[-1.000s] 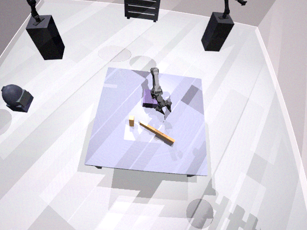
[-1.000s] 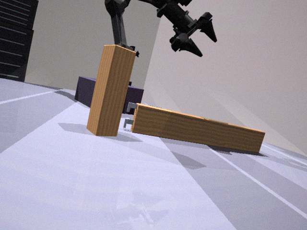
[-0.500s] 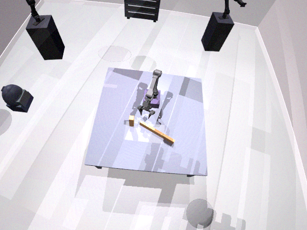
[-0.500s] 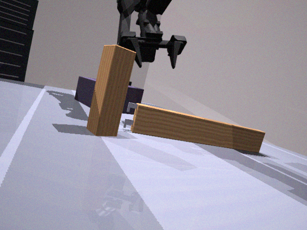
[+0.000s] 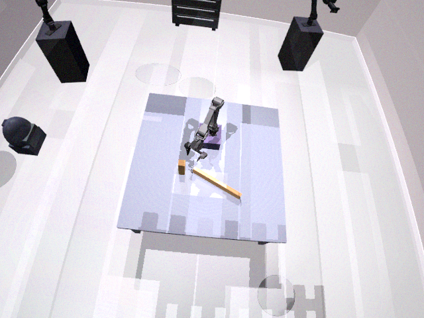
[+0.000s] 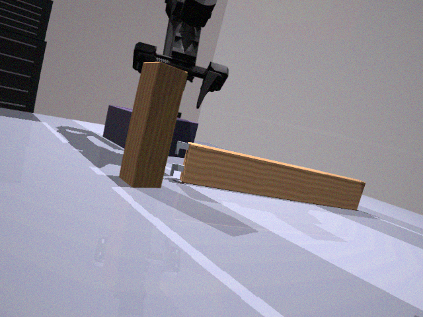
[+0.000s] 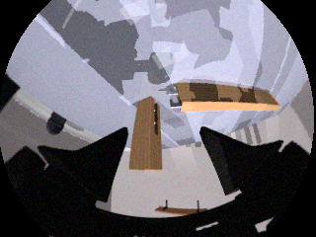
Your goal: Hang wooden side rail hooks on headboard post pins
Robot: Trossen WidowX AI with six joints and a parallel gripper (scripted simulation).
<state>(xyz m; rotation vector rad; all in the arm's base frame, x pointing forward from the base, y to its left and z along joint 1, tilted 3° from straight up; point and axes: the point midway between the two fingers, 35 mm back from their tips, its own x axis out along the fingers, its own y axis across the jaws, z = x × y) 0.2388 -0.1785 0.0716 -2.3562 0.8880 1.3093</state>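
The wooden headboard post is 5 cm ahead of my gripper tip, 8 cm to the right of it and 5 cm below it.
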